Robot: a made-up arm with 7 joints.
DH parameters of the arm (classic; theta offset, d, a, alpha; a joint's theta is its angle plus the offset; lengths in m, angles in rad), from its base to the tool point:
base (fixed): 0 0.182 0 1.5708
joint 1: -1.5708 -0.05 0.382 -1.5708
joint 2: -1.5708 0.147 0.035 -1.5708
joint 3: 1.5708 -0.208 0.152 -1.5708
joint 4: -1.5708 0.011 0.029 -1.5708
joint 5: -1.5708 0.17 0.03 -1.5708
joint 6: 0 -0.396 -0.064 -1.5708
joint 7: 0 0.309 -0.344 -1.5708
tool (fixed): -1.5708 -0.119 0 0
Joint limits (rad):
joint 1: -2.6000..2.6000
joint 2: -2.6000..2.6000
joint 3: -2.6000..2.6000
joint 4: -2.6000..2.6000
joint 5: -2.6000..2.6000
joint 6: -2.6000..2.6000
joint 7: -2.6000..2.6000
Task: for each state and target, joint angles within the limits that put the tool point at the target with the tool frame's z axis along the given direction. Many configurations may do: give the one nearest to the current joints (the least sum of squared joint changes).
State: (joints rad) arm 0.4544 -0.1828 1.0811 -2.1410 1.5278 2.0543 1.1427
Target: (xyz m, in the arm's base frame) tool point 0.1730 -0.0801 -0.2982 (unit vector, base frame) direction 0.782 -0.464 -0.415
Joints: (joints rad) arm 0.3067 -0.4238 1.0511 -2.3885 0.8756 1.6870 1.0324
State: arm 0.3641 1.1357 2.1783 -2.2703 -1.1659 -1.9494 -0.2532
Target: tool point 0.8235 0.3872 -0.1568 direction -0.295 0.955 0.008
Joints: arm 0.1825 0.5432 2.5340 -2.1026 -0.7565 -2.4800 -0.4273
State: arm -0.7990 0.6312 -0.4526 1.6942 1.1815 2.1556 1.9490
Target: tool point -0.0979 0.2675 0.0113 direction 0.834 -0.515 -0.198
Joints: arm -1.1372 0.2101 -0.6302 2.2336 1.8510 2.1279 2.0927
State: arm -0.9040 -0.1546 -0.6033 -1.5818 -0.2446 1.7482 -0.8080
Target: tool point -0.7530 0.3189 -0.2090 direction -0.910 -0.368 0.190
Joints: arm -1.1703 0.6112 -0.7632 -2.0846 -0.1019 2.2818 -0.1039
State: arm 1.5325 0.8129 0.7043 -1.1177 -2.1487 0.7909 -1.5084
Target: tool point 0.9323 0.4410 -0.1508 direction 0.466 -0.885 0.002
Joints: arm 1.1522 1.6358 0.3514 -1.0067 -1.8359 1.2661 -1.3606
